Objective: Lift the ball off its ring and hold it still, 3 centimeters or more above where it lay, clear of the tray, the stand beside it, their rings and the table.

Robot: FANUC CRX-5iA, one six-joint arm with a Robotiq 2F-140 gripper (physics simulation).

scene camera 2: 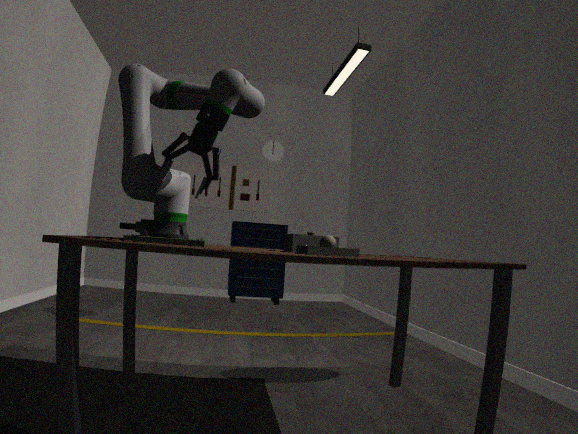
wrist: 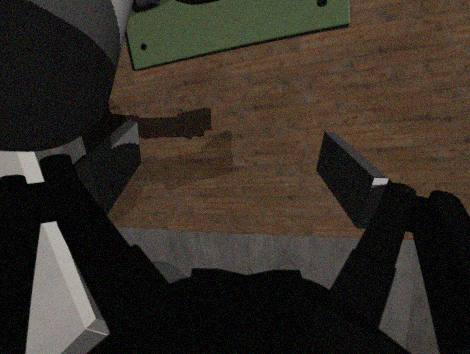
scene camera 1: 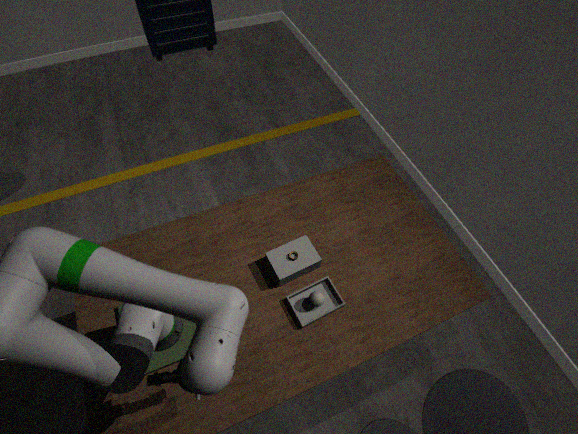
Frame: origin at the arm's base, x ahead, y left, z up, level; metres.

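Seen in the pictures: gripper, fingertip midpoint: [scene camera 2: 179,189] [wrist: 231,146]; arm's base, origin of the base link: [scene camera 2: 169,237] [scene camera 1: 162,329].
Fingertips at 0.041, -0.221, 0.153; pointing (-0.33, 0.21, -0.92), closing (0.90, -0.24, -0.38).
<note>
Offsets run from my fingertips to a thing's middle, as dx, dy, dz. "*": to the spot under its first point. Level surfaces: height alone.
A pale ball @(+0.521, +0.077, -0.132) [scene camera 1: 316,298] [scene camera 2: 328,241] sits inside the shallow grey tray @(+0.521, +0.077, -0.159) [scene camera 1: 324,315] [scene camera 2: 330,251]; any ring under it is hidden. A box-shaped grey stand [scene camera 1: 306,262] [scene camera 2: 298,241] is beside the tray, with a small ring @(* +0.512, +0.265, -0.103) [scene camera 1: 292,256] on its top. My gripper [scene camera 2: 182,178] [wrist: 231,146] is wide open and empty, high above the table near the robot's base, far to the side of the ball and tray. The arm hides most of it in scene camera 1. The ball, tray and stand do not show in the wrist view.
The wooden table @(dz -0.174) [scene camera 1: 360,220] [scene camera 2: 430,261] [wrist: 280,100] bears everything. A green base plate [scene camera 1: 182,347] [wrist: 240,41] lies under the robot's base. The arm's own pale links are close to the gripper. A dark blue cabinet [scene camera 1: 180,25] [scene camera 2: 257,280] stands on the floor behind the table.
</note>
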